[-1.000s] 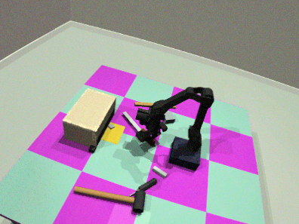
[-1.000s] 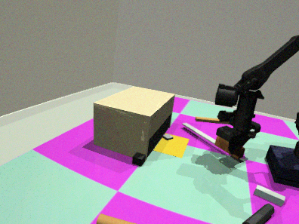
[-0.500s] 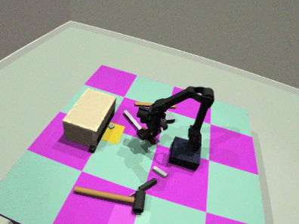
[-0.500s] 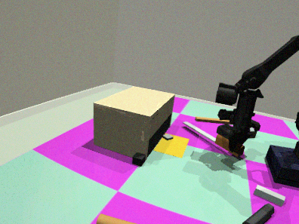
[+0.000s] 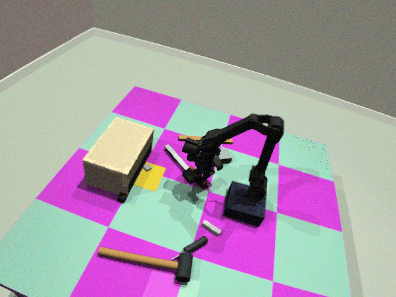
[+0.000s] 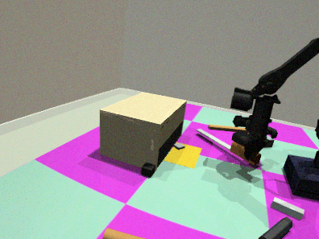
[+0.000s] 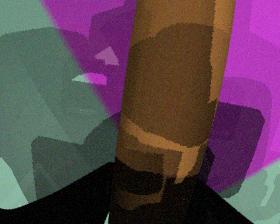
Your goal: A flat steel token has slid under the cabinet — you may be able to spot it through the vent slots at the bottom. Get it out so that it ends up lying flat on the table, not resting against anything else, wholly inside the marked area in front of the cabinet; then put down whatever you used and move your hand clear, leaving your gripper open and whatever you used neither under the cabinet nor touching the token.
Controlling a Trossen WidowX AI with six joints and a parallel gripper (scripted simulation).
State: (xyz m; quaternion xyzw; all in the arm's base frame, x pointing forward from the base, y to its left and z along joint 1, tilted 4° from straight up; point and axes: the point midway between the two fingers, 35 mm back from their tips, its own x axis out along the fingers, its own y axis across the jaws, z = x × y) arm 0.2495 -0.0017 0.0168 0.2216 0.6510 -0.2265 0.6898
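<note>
Right now my gripper tip is 23 cm to the left of the grey block, 6 cm past it and 1 cm above it. Also, from my gripper tip: grey bar: 19 cm to the left, 11 cm behind, 2 cm below; then black-handled screwdriver: 32 cm to the left, 4 cm behind, 2 cm below; then grey steel token: 25 cm ahead, 2 cm below.
</note>
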